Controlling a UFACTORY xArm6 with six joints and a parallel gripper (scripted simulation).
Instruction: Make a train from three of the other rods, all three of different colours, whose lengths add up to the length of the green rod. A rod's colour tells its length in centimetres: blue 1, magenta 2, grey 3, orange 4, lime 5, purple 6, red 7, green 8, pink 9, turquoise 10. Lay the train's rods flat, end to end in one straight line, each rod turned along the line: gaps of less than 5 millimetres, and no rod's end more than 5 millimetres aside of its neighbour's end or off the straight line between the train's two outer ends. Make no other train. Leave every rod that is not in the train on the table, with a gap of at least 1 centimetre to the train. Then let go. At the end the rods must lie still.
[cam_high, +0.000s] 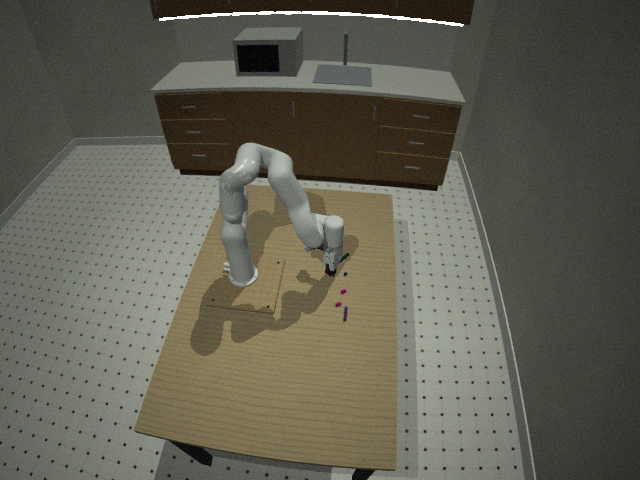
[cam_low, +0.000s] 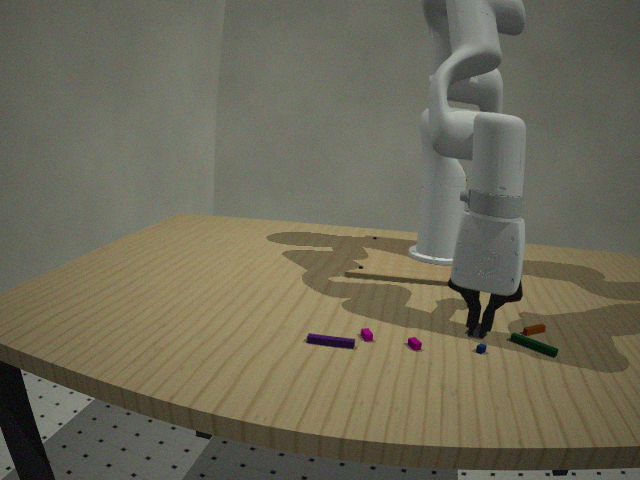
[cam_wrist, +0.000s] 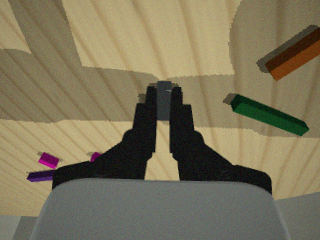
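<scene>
Right now the grey rod is 2 cm below my hand. The rest, counted from my hand: green rod: 9 cm to the left, 2 cm below, 2 cm ahead; then blue rod: 6 cm ahead, 2 cm below, 1 cm to the left; then orange rod: 9 cm to the left, 3 cm behind, 2 cm below.
</scene>
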